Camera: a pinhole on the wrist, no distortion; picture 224 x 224 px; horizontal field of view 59.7 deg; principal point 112.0 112.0 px. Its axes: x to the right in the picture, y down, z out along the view. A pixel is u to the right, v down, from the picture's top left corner.
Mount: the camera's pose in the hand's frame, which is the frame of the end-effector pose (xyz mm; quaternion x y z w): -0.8 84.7 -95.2 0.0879 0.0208 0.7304 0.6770
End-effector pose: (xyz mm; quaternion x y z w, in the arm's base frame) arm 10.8 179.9 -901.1 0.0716 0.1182 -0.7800 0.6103
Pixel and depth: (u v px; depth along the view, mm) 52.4 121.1 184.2
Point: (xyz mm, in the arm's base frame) 19.2 133.1 -829.7
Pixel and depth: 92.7 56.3 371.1
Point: 2.1 -47.1 -704.7
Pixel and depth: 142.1 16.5 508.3
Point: 78.8 -251.4 -634.9
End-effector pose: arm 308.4 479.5 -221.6 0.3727 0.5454 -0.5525 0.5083
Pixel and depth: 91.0 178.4 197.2
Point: 370.1 384.7 -183.7
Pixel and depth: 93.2 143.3 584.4
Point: 347.8 -3.3 -154.7
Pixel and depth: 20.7 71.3 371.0
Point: 202.4 207.9 -305.8
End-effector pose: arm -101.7 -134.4 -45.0 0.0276 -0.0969 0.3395 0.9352
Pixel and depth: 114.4 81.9 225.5
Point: -115.0 -51.5 87.0
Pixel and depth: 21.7 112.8 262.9
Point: -52.5 -167.9 113.7
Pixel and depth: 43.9 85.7 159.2
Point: -84.5 -96.5 16.1
